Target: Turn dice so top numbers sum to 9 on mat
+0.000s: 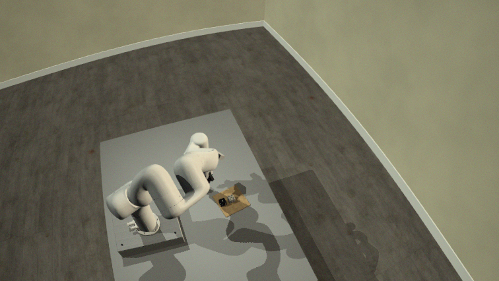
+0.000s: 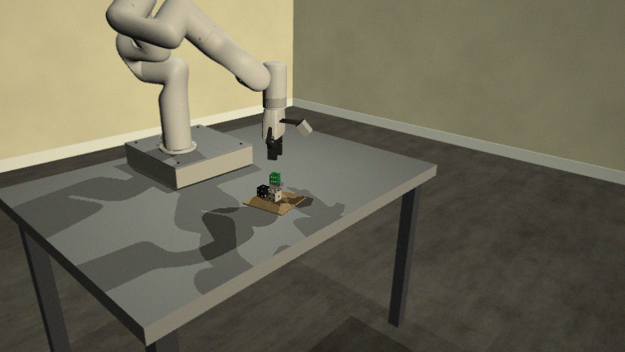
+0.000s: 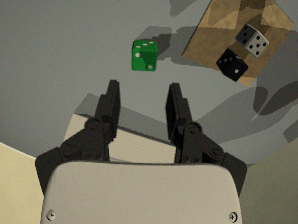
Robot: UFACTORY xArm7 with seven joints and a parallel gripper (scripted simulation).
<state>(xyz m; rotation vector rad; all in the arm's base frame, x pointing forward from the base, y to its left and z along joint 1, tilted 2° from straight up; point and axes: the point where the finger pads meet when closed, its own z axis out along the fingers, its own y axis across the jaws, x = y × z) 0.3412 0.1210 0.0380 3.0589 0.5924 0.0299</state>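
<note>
My hand is 90 mm above the green die. The rest, counted from my hand: black die 50 mm ahead, 110 mm to the right, 90 mm below; then white die 90 mm ahead, 110 mm to the right, 90 mm below; then tan mat 90 mm ahead, 110 mm to the right, 110 mm below.
</note>
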